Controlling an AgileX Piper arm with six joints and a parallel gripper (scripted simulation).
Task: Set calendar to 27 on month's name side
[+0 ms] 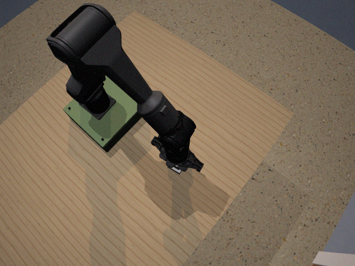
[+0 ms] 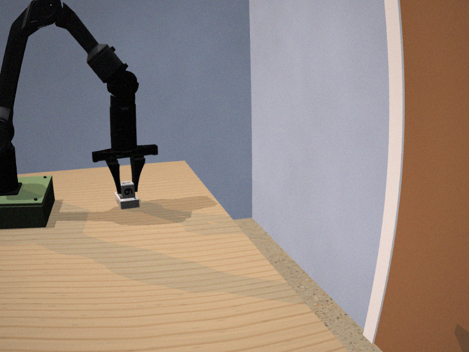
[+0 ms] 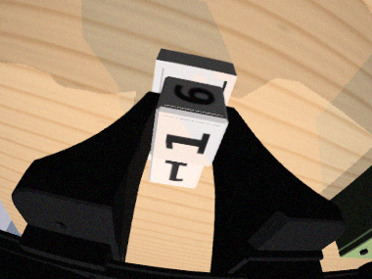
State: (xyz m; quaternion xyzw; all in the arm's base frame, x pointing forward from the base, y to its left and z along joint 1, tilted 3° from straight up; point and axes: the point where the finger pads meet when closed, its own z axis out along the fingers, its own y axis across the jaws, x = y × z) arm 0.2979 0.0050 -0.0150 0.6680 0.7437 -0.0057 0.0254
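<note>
Right now my hand is 2 cm to the right of the white tray and 3 cm above it.
</note>
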